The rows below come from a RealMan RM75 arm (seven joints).
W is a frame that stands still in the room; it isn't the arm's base.
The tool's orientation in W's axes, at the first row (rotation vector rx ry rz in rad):
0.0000, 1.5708, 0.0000
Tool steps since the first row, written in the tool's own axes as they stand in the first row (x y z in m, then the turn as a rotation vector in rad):
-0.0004, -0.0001, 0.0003, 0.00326, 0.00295, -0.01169
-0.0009, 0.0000, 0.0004, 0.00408, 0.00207, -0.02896
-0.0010, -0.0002, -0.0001, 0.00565, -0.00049, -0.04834
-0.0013, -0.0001, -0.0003, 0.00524, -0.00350, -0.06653
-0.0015, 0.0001, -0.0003, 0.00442, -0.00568, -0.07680
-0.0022, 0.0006, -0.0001, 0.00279, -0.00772, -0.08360
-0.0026, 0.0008, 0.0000, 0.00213, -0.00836, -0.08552
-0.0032, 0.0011, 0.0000, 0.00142, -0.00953, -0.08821
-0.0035, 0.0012, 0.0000, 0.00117, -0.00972, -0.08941
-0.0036, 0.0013, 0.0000, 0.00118, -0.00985, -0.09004
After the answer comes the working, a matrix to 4 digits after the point.
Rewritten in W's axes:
0.0003, -0.0001, 0.0004, -0.01169, 0.00295, -0.00326
0.0004, 0.0000, 0.0009, -0.02896, 0.00207, -0.00408
-0.0001, -0.0002, 0.0010, -0.04834, -0.00049, -0.00565
-0.0003, -0.0001, 0.0013, -0.06653, -0.00350, -0.00524
-0.0003, 0.0001, 0.0015, -0.07680, -0.00568, -0.00442
-0.0001, 0.0006, 0.0022, -0.08360, -0.00772, -0.00279
0.0000, 0.0008, 0.0026, -0.08552, -0.00836, -0.00213
0.0000, 0.0011, 0.0032, -0.08821, -0.00953, -0.00142
0.0000, 0.0012, 0.0035, -0.08941, -0.00972, -0.00117
0.0000, 0.0013, 0.0036, -0.09004, -0.00985, -0.00118

The tool's axes in the first row as the columns of a matrix, in W's axes (rounded; the answer above uses it unrounded):
0.0000, 0.0000, 1.0000
0.0000, 1.0000, 0.0000
-1.0000, 0.0000, 0.0000

